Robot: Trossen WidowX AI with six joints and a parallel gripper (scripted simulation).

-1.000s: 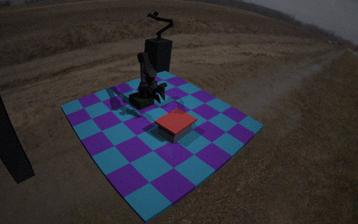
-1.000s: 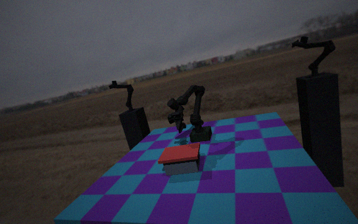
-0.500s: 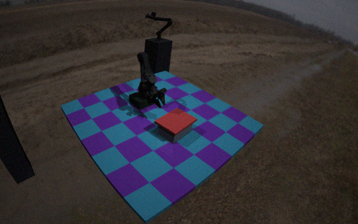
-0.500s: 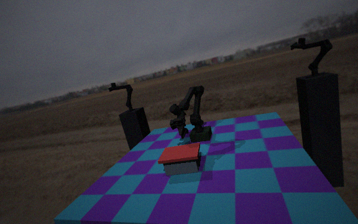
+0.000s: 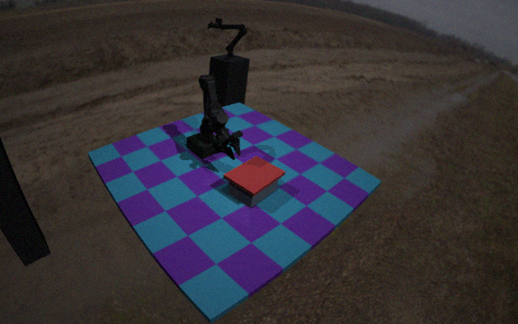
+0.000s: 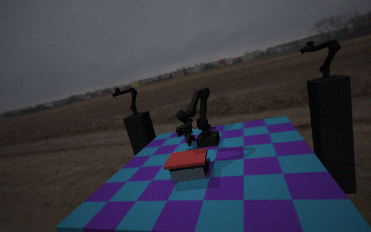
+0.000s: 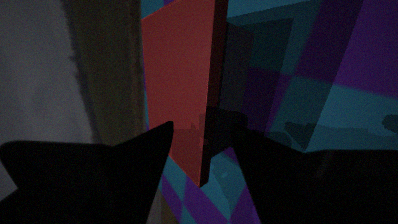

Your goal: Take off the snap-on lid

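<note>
The red lid lies 120 mm ahead of my gripper tip, 30 mm below it and 10 mm to the left of it. Also, from my gripper tip: storage box (120 mm ahead, 90 mm below, 10 mm to the left).
</note>
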